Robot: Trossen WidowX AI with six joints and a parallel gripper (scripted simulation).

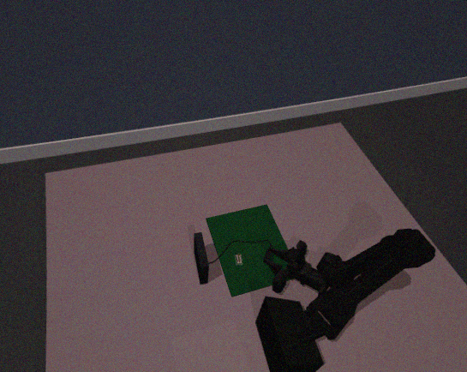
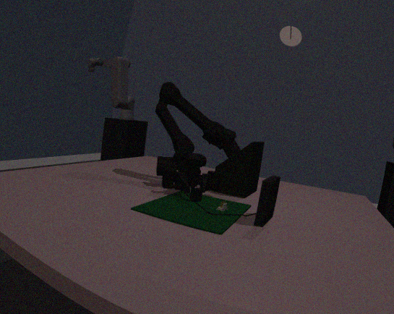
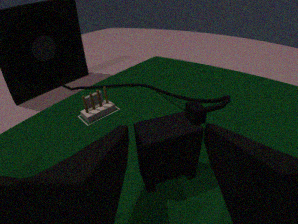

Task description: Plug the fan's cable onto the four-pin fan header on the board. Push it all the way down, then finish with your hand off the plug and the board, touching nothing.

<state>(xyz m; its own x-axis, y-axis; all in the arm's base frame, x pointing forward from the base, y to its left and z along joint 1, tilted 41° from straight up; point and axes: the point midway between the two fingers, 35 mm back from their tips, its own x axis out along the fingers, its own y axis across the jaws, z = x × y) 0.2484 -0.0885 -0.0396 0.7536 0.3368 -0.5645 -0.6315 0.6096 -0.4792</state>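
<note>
My gripper tip is 1 cm above the black plug. The rest, counted from my gripper tip: black fan 21 cm to the left, 2 cm ahead, 2 cm above; pale four-pin header 9 cm to the left, 4 cm below, 2 cm ahead; green board 6 cm ahead, 5 cm below, 3 cm to the left.
</note>
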